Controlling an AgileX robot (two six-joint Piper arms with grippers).
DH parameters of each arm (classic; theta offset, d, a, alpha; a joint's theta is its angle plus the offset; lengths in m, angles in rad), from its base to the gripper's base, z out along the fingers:
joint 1: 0 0.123 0 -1.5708
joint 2: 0.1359 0 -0.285 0
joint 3: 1.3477 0 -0.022 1.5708
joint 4: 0 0.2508 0 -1.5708
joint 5: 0 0 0.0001 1.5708
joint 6: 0 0.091 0 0
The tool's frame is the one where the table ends.
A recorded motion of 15 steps. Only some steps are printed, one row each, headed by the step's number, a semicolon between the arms.
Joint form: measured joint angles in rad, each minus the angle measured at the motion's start. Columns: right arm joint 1, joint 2, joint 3, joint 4, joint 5, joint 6; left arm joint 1, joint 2, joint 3, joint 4, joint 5, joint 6.
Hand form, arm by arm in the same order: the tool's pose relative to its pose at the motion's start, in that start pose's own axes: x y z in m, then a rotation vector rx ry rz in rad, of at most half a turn. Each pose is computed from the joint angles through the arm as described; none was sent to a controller.
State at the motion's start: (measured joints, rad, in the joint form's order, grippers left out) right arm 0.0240 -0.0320 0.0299 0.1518 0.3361 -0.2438; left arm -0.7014 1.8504 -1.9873 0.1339 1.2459 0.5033
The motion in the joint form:
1: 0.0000 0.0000 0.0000 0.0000 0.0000 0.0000; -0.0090 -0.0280 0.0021 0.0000 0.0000 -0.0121
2: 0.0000 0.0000 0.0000 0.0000 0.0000 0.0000; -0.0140 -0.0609 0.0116 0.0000 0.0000 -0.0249
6: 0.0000 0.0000 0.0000 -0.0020 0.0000 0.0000; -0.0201 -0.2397 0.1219 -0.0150 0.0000 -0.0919
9: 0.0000 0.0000 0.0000 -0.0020 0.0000 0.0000; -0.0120 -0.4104 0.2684 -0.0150 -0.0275 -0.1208
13: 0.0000 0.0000 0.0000 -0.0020 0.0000 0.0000; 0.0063 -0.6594 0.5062 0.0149 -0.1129 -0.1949
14: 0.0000 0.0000 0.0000 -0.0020 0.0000 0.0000; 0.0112 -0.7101 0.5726 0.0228 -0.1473 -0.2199
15: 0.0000 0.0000 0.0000 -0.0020 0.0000 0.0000; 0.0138 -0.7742 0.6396 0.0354 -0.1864 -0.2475
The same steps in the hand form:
1: 0.0000 0.0000 0.0000 0.0000 0.0000 0.0000; -0.0004 -0.0020 -0.0132 -0.0096 -0.0253 -0.0078
2: 0.0000 0.0000 0.0000 0.0000 0.0000 0.0000; 0.0016 -0.0033 -0.0266 -0.0191 -0.0473 -0.0195
6: 0.0000 -0.0001 0.0000 0.0006 0.0002 -0.0019; 0.0260 -0.0132 -0.0810 -0.0339 -0.1163 -0.0943
9: 0.0000 -0.0001 0.0000 0.0006 0.0002 -0.0019; 0.0587 -0.0241 -0.1161 -0.0590 -0.1601 -0.1328
13: 0.0000 -0.0001 0.0000 0.0006 0.0002 -0.0019; 0.1121 -0.0433 -0.1497 -0.1281 -0.2325 -0.2131
14: 0.0000 -0.0001 0.0000 0.0006 0.0002 -0.0019; 0.1236 -0.0486 -0.1502 -0.1415 -0.2471 -0.2365
15: 0.0000 -0.0001 0.0000 0.0006 0.0002 -0.0019; 0.1371 -0.0549 -0.1545 -0.1642 -0.2772 -0.2600

